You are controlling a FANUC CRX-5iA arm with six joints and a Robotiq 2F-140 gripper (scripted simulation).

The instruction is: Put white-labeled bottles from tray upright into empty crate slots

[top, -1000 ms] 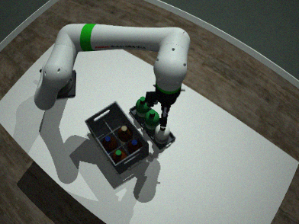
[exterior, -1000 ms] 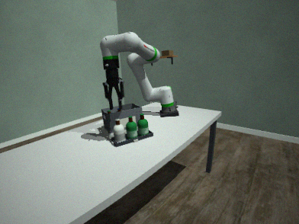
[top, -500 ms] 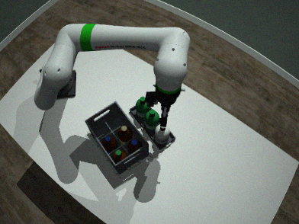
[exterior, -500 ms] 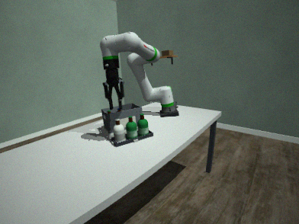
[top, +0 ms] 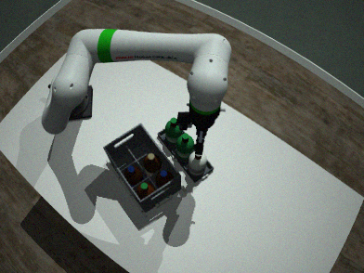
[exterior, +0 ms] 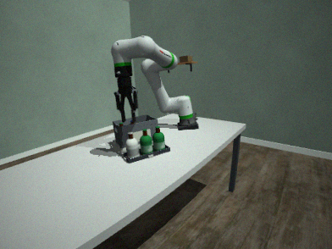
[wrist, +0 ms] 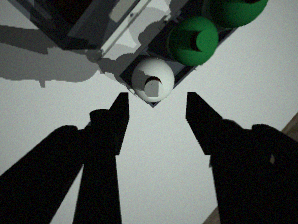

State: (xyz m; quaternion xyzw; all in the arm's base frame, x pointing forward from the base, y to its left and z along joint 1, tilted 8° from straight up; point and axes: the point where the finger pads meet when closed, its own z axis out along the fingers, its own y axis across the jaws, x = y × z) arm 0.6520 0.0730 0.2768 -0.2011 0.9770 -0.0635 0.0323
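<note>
The white-labeled bottle is 17 cm below my hand. The rest, counted from my hand: dark tray: 24 cm below, 8 cm behind, 3 cm to the left; dark crate: 17 cm below, 17 cm behind, 15 cm to the right.
</note>
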